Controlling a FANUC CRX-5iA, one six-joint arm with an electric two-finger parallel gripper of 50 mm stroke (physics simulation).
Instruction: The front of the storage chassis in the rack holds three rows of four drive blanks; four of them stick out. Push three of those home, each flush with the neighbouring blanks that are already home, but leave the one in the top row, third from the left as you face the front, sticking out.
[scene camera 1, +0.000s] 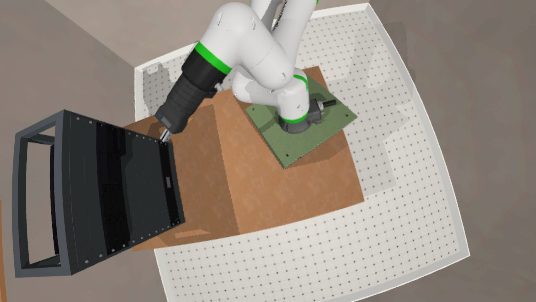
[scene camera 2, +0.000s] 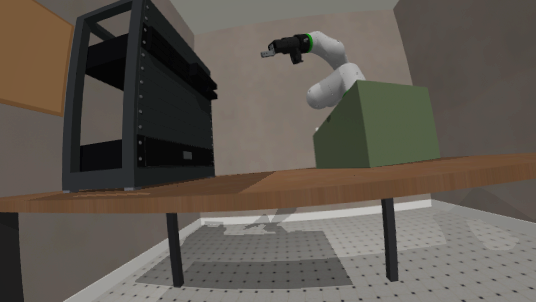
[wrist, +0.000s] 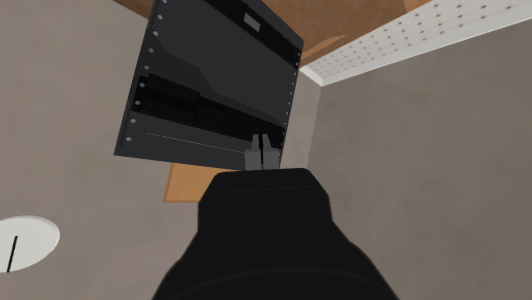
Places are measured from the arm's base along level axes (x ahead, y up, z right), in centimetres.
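Where they show: gripper, between the fingertips: (scene camera 1: 164, 139) (scene camera 2: 261, 54) (wrist: 260, 143); arm's base, origin of its link: (scene camera 1: 295, 119).
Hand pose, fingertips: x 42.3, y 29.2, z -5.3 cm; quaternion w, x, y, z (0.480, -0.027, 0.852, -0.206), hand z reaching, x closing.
Observation:
Each offset is from my fingertips to the top centre of the thing. "spot": to the spot under its first point. Level surfaces: height alone.
The storage chassis {spot: dx +31.0, dy -7.2, dz -10.1 cm} (scene camera 1: 112, 190) (wrist: 215, 116) is a black band across the front of the dark rack (scene camera 1: 20, 200) (scene camera 2: 129, 125) (wrist: 240, 75). In the wrist view, turned nearly upside down, a drive blank {dx +33.6, dy -8.9, dz +8.7 cm} (wrist: 172, 87) sticks out at the picture's left end of the chassis. In scene camera 2, dark blanks {dx +33.5, dy -6.1, dz -2.3 cm} (scene camera 2: 200, 77) stick out towards the far end of the chassis. The rows are too dark to tell each blank's state. My gripper (scene camera 1: 165, 135) (scene camera 2: 267, 53) (wrist: 260, 143) is shut and empty. In scene camera 2 it is well apart from the rack front.
The rack stands on the brown table {dy -53.5 cm} (scene camera 1: 280, 200) (scene camera 2: 300, 186). The green pedestal (scene camera 1: 300, 147) (scene camera 2: 397, 125) carries the arm. A black unit with a grey badge {spot: dx +32.4, dy -43.1, dz -8.0 cm} (scene camera 2: 187, 155) (wrist: 252, 22) sits low in the rack. An orange board (scene camera 2: 35, 60) (wrist: 185, 185) is on the wall behind.

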